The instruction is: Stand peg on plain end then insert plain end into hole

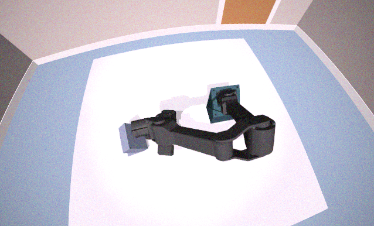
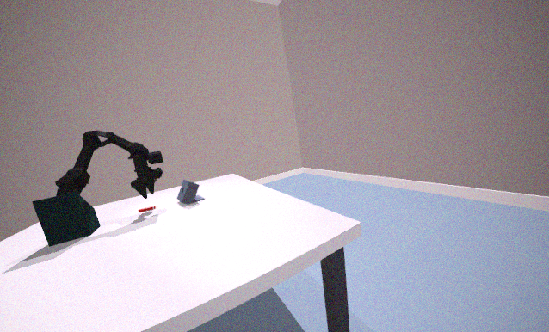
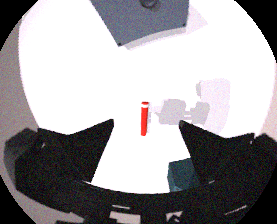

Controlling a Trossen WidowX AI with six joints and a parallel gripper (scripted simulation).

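My gripper tip is now 6 cm above the red peg and 1 cm past it. The rest, counted from my gripper tip: grey sloped panel (18 cm ahead, 5 cm to the right, 2 cm below).
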